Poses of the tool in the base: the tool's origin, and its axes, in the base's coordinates. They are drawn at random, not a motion.
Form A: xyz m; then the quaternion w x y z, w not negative.
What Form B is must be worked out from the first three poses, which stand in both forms.
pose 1, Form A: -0.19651 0.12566 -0.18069 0.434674 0.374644 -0.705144 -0.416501
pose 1, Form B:
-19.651 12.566 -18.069
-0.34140 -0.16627 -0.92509
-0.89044 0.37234 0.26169
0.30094 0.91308 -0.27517

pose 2, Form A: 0.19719 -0.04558 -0.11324 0.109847 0.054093 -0.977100 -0.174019
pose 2, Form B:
19.719 -4.558 -11.324
-0.97002 -0.06748 -0.23349
-0.14394 0.93358 0.32818
0.19584 0.35195 -0.91530

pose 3, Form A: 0.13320 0.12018 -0.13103 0.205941 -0.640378 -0.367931 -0.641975
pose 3, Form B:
13.320 12.018 -13.103
-0.09501 0.73565 0.67067
0.20681 -0.64443 0.73616
0.97376 0.20864 -0.09091

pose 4, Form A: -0.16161 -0.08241 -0.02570 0.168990 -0.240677 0.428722 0.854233
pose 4, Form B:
-16.161 -8.241 -2.570
-0.82703 -0.49508 -0.26629
0.08235 -0.57528 0.81380
-0.55609 0.65111 0.51654

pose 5, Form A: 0.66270 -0.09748 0.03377 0.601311 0.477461 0.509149 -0.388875
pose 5, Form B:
66.270 -9.748 3.377
0.17909 0.95387 0.24097
0.01853 0.24161 -0.97020
-0.98366 0.17821 0.02560

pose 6, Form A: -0.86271 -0.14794 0.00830 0.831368 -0.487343 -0.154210 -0.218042
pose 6, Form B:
-86.271 -14.794 0.830
0.85735 0.51285 -0.04389
-0.21224 0.42991 0.87757
0.46893 -0.74307 0.47743

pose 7, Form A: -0.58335 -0.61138 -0.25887 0.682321 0.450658 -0.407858 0.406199
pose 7, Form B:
-58.335 -61.138 -25.887
0.33731 -0.92192 -0.19047
0.18671 0.26382 -0.94633
0.92269 0.28364 0.26112

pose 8, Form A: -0.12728 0.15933 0.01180 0.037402 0.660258 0.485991 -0.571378
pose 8, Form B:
-12.728 15.933 1.180
-0.12532 0.68450 -0.71816
0.59902 -0.52483 -0.60476
-0.79087 -0.50598 -0.34426

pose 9, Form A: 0.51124 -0.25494 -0.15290 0.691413 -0.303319 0.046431 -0.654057
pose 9, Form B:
51.124 -25.494 -15.290
0.14011 0.87628 0.46098
-0.93261 -0.03959 0.35870
0.33257 -0.48017 0.81168

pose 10, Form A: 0.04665 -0.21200 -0.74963 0.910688 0.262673 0.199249 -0.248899
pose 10, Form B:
4.665 -21.200 -74.963
0.79670 0.55801 0.23215
-0.34866 0.73810 -0.57761
-0.49367 0.37924 0.78261

